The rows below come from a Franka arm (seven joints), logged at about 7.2 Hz.
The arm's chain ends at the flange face. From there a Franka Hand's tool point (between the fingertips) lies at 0.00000 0.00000 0.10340 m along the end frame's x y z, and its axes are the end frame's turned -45 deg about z.
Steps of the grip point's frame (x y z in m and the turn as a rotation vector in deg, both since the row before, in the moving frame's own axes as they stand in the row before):
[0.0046, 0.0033, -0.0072, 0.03, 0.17, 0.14]
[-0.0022, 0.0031, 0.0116, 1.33, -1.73, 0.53]
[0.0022, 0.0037, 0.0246, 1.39, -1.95, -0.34]
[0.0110, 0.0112, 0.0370, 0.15, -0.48, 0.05]
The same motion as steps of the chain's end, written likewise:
[0.0054, -0.0007, -0.0072, 0.14, 0.10, 0.14]
[0.0045, 0.0033, 0.0117, -0.28, -2.16, 0.53]
[0.0084, 0.0003, 0.0247, -0.40, -2.36, -0.34]
[0.0165, -0.0003, 0.0370, -0.23, -0.45, 0.05]

